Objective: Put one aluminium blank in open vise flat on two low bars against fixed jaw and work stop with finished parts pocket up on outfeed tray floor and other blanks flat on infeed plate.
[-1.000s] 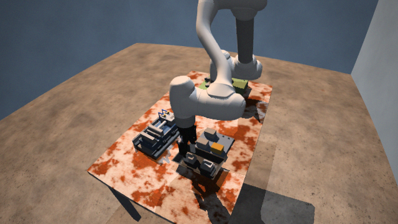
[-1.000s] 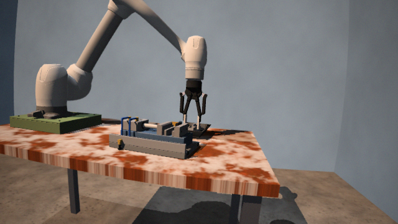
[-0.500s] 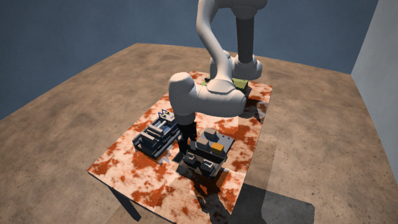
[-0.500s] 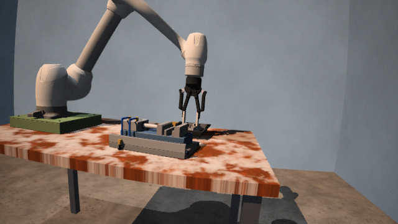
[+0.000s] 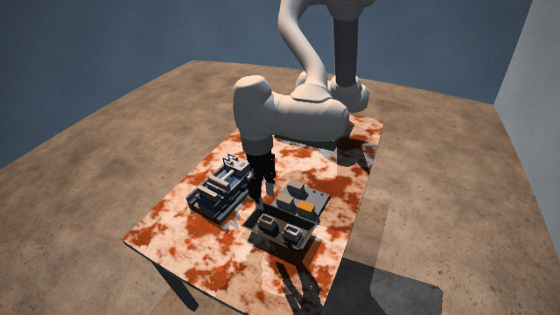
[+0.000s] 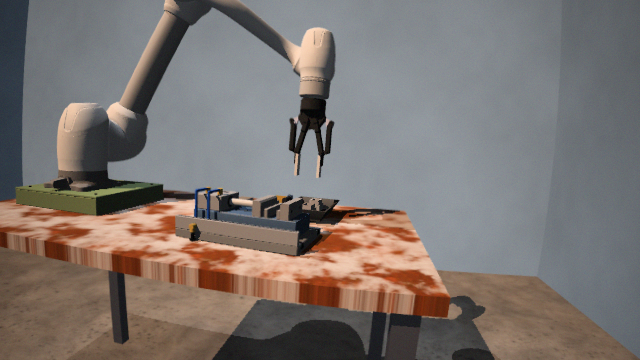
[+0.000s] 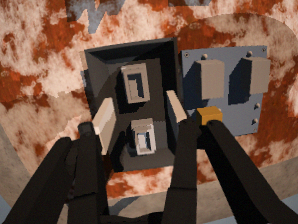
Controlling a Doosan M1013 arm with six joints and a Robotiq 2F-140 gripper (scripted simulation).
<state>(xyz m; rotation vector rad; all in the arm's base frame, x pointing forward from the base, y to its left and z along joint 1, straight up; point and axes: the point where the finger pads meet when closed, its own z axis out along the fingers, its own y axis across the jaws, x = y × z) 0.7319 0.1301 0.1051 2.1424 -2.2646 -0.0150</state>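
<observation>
My hand is 160 mm past the infeed plate, 160 mm above it and 60 mm to the right of it. Also, from my hand: brass blank 140 mm below, 110 mm to the left, 110 mm behind; then aluminium blank 140 mm below, 120 mm behind, 10 mm to the left; then piston rod 240 mm to the right, 100 mm behind, 80 mm below.
</observation>
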